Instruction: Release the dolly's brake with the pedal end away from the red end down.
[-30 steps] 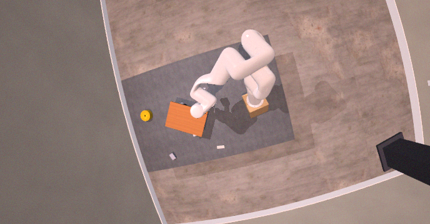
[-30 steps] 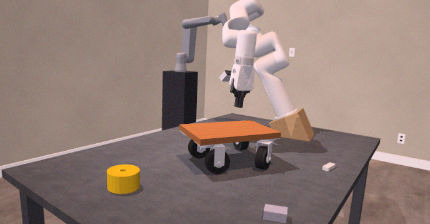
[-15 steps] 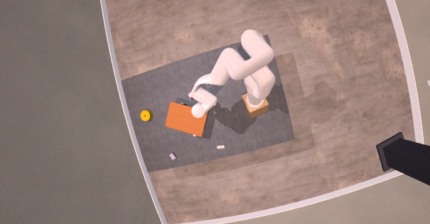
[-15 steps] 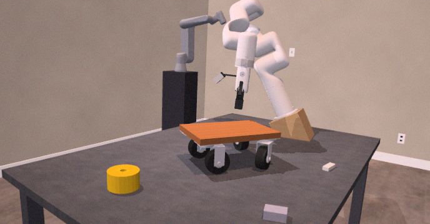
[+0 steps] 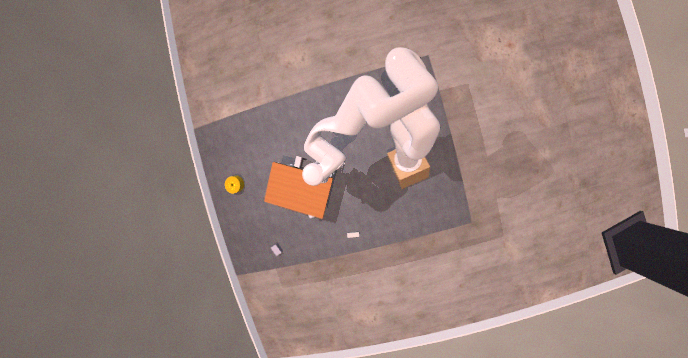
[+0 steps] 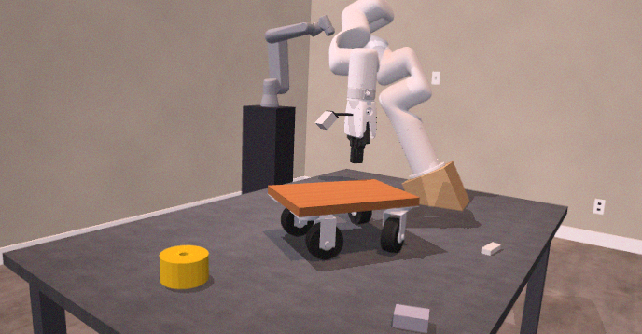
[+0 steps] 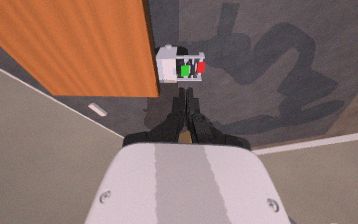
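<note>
My hand is 10 cm above the brake pedal, 1 cm to the left of it and 1 cm past it. Also, from my hand: yellow cylinder (53 cm ahead, 16 cm below, 14 cm to the right).
</note>
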